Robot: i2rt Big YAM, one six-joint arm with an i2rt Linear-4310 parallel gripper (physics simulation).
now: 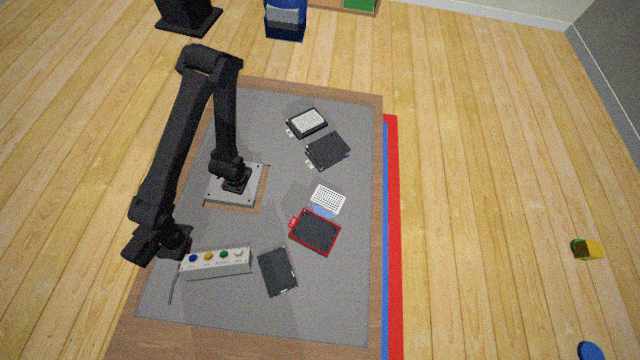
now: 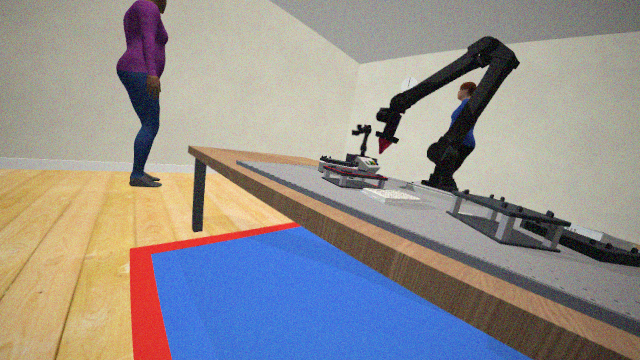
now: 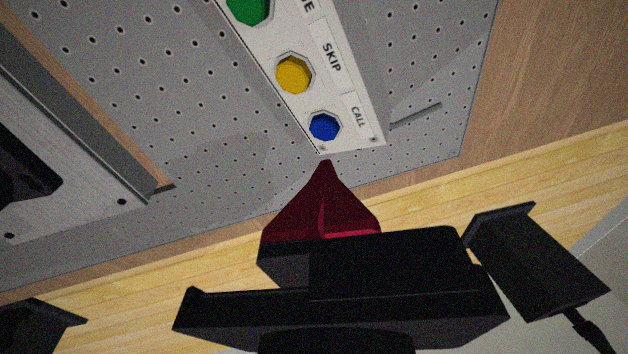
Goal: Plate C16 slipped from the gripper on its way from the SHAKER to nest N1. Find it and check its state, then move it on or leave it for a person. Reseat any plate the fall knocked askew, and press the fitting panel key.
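Where they show: gripper, between the fingertips: (image 1: pixel 187 252) (image 2: pixel 379 153) (image 3: pixel 327 166); arm's base, origin of its link: (image 1: pixel 237 179) (image 2: pixel 439 188).
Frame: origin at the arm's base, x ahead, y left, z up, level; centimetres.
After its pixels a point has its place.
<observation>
My gripper (image 1: pixel 188 249) @[x -1.5, y -32.0, z 9.0 cm] (image 2: pixel 383 149) @[x -1.5, y -32.0, z 9.0 cm] (image 3: pixel 327 166) @[x -1.5, y -32.0, z 9.0 cm] is shut and empty, its red tips above the mat just off the CALL end of the white key panel (image 1: pixel 215 268) @[x 7.7, y -33.9, z 5.1 cm] (image 2: pixel 369 164) @[x 12.7, y -25.9, z 3.5 cm] (image 3: pixel 353 141) @[x -2.9, y -35.3, z 4.5 cm]. The panel has a blue CALL key (image 1: pixel 193 258) @[x -0.8, y -32.9, z 4.6 cm] (image 3: pixel 325 127) @[x -0.9, y -32.8, z 4.6 cm], a yellow SKIP key (image 1: pixel 208 256) @[x 3.7, y -31.0, z 4.6 cm] (image 3: pixel 293 75) @[x 3.6, y -30.9, z 4.6 cm], a green key (image 1: pixel 223 254) @[x 8.2, y -29.1, z 4.7 cm] (image 3: pixel 250 9) @[x 7.6, y -29.0, z 4.5 cm] and a white key (image 1: pixel 239 253) @[x 13.2, y -27.4, z 4.7 cm]. A white plate (image 1: pixel 328 199) @[x 37.7, y 2.5, z -1.2 cm] (image 2: pixel 392 195) @[x 39.6, y 4.1, z -1.1 cm] lies on the mat by a blue patch (image 1: pixel 323 211) @[x 37.0, y -2.6, z -2.4 cm], beside the red-rimmed nest (image 1: pixel 315 232) @[x 36.1, y -12.7, z 1.5 cm] (image 2: pixel 356 174) @[x 40.8, y -7.3, z 1.5 cm]. Another white plate (image 1: pixel 308 120) @[x 19.6, y 36.6, z 1.8 cm] sits in a black nest. No plate label is readable.
A dark raised stand (image 1: pixel 328 150) @[x 32.4, y 22.8, z 2.9 cm] (image 2: pixel 510 204) @[x 28.5, y 25.0, z 2.9 cm] is beside the black nest. A dark flat unit (image 1: pixel 277 272) @[x 27.2, y -29.7, z 3.0 cm] lies right of the panel. The table's wooden edge (image 3: pixel 540 65) @[x -2.3, y -63.0, z -3.8 cm] runs past the panel. One person (image 2: pixel 145 55) stands beyond the table, another (image 2: pixel 467 140) behind the arm.
</observation>
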